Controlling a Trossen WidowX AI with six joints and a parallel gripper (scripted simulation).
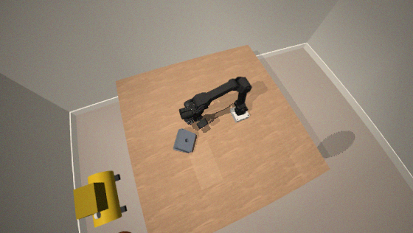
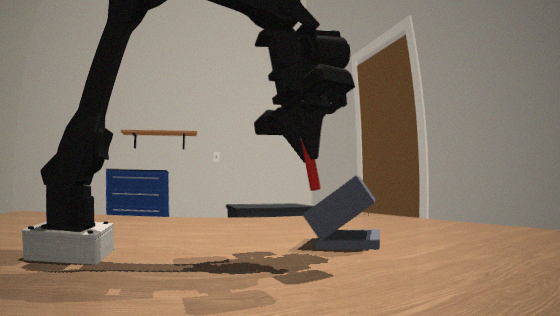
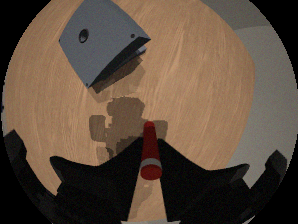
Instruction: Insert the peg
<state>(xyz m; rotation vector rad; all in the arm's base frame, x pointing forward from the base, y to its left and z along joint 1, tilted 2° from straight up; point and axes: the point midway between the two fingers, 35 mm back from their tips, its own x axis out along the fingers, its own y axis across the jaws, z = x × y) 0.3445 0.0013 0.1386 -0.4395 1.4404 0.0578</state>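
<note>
Right now my gripper tip is 120 mm to the right of the grey sloped panel, 100 mm short of it and 70 mm above it. The rest, counted from my gripper tip: red peg 20 mm above; then flat grey base 130 mm below, 110 mm to the left, 110 mm ahead.
</note>
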